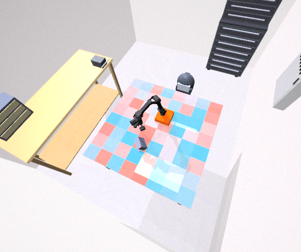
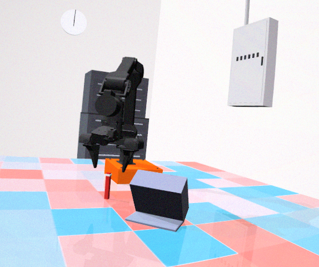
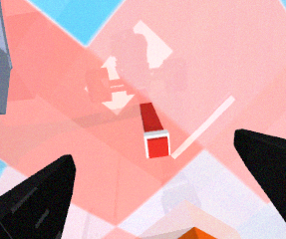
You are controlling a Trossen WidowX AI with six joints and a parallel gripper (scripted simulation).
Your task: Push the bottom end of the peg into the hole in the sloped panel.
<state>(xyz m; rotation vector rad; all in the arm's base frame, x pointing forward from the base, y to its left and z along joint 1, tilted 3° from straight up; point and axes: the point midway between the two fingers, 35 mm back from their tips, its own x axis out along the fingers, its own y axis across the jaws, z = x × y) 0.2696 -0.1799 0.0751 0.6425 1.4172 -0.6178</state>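
Now: the thin red peg 30 mm below my gripper tip and 10 mm behind it. The rest, counted from my gripper tip: grey sloped panel: 180 mm ahead, 70 mm to the left, 30 mm below.
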